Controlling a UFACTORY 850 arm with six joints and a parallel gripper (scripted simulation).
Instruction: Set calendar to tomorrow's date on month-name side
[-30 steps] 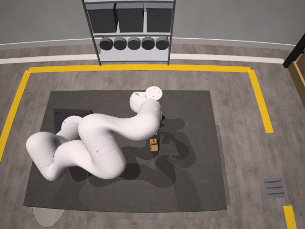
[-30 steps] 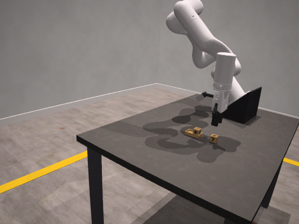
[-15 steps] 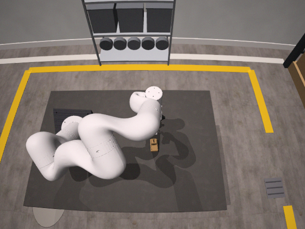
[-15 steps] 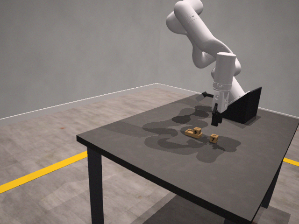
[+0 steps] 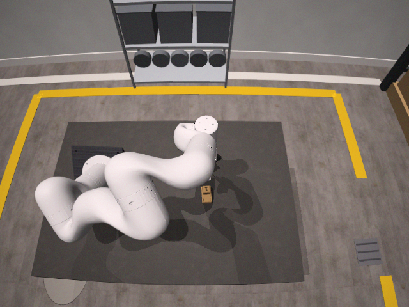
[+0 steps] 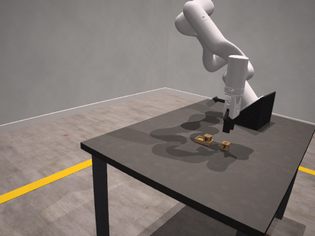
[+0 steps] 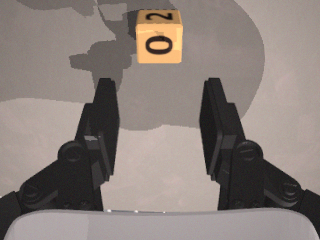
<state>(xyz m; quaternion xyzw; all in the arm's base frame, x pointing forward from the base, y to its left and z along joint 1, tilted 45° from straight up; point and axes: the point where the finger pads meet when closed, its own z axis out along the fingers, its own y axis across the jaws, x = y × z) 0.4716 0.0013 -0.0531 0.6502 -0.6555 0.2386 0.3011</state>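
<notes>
My hand is 9 cm above the calendar cube. Round my hand: wooden tray (11 cm to the right, 10 cm below).
</notes>
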